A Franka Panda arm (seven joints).
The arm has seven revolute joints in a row. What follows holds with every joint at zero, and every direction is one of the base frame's.
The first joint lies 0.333 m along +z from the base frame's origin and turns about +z.
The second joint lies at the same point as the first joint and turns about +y.
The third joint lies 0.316 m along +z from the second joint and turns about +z.
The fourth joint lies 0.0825 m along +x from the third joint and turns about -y.
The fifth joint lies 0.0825 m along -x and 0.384 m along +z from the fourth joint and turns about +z.
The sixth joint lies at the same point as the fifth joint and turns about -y.
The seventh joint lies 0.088 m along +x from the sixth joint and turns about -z.
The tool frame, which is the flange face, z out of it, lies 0.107 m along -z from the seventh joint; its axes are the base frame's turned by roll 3.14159, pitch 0 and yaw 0 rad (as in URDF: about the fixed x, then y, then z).
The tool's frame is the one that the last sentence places.
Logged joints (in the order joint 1, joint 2, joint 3, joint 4, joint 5, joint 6, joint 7), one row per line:
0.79, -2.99, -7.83, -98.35, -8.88, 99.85, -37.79
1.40, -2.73, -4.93, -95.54, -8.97, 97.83, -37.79
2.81, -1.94, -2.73, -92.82, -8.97, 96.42, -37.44
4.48, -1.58, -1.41, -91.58, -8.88, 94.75, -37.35
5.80, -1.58, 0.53, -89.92, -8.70, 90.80, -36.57
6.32, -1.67, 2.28, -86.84, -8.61, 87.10, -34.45
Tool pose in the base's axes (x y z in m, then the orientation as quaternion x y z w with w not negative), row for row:
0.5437, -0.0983, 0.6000, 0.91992, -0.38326, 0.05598, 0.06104
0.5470, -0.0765, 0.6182, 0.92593, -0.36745, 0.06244, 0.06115
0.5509, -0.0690, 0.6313, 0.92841, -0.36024, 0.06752, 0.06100
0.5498, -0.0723, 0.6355, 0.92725, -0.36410, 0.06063, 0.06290
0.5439, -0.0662, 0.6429, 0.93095, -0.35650, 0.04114, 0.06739
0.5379, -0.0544, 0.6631, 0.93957, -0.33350, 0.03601, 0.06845
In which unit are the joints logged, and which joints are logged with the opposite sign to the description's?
The joints are logged in degrees. Opposite sign: joint 1, joint 7.
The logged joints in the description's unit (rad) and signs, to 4 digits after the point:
-0.0138, -0.0522, -0.1367, -1.7165, -0.1550, 1.7427, 0.6596
-0.0244, -0.0476, -0.0860, -1.6675, -0.1566, 1.7075, 0.6596
-0.0490, -0.0339, -0.0476, -1.6200, -0.1566, 1.6828, 0.6535
-0.0782, -0.0276, -0.0246, -1.5984, -0.1550, 1.6537, 0.6519
-0.1012, -0.0276, 0.0093, -1.5694, -0.1518, 1.5848, 0.6383
-0.1103, -0.0291, 0.0398, -1.5156, -0.1503, 1.5202, 0.6013

